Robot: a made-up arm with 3 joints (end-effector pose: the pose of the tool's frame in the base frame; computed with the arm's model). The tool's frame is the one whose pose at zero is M.
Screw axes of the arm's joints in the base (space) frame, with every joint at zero. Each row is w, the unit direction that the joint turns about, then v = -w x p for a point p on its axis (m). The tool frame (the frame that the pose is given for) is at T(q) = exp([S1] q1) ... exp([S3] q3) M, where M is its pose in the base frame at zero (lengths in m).
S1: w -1 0 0 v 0.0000 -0.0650 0.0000
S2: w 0 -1 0 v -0.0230 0.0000 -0.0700
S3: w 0 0 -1 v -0.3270 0.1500 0.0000
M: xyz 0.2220 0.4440 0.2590 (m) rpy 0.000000 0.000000 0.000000 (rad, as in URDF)
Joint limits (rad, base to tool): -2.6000..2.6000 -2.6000..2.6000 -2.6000..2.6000
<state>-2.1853 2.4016 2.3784</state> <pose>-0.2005 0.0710 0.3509 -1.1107 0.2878 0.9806</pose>
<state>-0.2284 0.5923 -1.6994</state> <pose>-0.1250 0.3461 0.2694 -0.6129 -0.1554 1.6787</pose>
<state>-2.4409 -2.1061 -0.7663</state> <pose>0.2867 -0.1749 0.5730 0.0220 -1.1701 -2.8003</pose>
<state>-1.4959 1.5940 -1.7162</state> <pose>-0.2109 0.1689 0.4347 -1.5787 -1.3505 1.5554</pose>
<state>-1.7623 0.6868 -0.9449</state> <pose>-0.0877 -0.2311 0.4825 1.7861 -0.8109 -0.8531</pose>
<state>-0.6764 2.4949 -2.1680</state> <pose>-0.0542 0.4677 -0.0052 -2.2697 -0.2562 1.0884</pose>
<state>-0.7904 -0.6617 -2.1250</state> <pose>0.1980 0.1092 0.4166 -0.0115 -0.9823 2.4158</pose>
